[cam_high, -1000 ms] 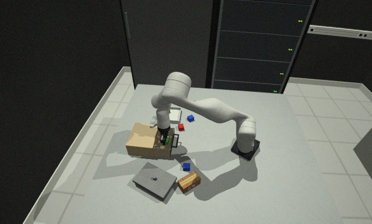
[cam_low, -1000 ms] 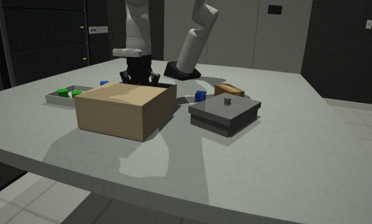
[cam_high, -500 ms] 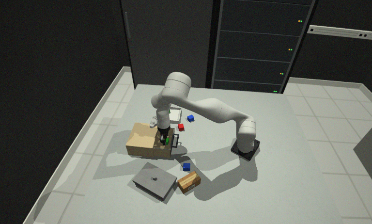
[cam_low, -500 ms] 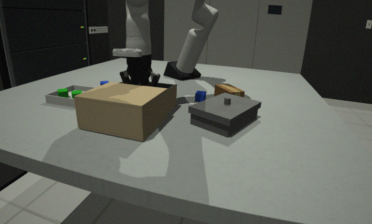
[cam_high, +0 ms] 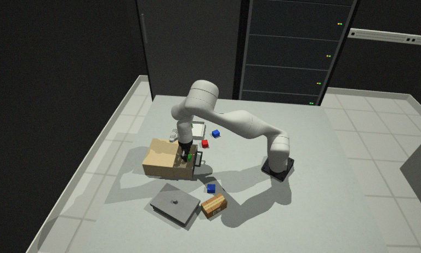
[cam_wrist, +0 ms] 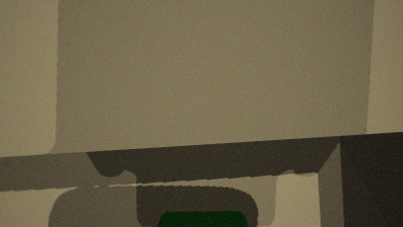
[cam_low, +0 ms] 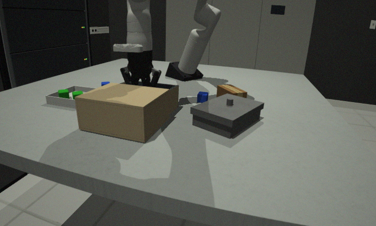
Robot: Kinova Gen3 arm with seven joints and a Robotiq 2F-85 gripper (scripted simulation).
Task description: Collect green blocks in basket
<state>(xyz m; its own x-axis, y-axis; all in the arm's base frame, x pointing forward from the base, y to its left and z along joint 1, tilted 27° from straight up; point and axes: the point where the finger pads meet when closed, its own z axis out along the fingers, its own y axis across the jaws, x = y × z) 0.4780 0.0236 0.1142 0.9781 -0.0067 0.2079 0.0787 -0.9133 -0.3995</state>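
Right now my hand is 1 cm short of the cabinet drawer, 2 cm to the right of it and 1 cm above it. Also, from my hand: basket (4 cm ahead, 25 cm to the right, 3 cm below); light wooden cabinet (7 cm ahead, 3 cm to the left, 1 cm below); red block (6 cm behind, 15 cm to the right, 3 cm below).
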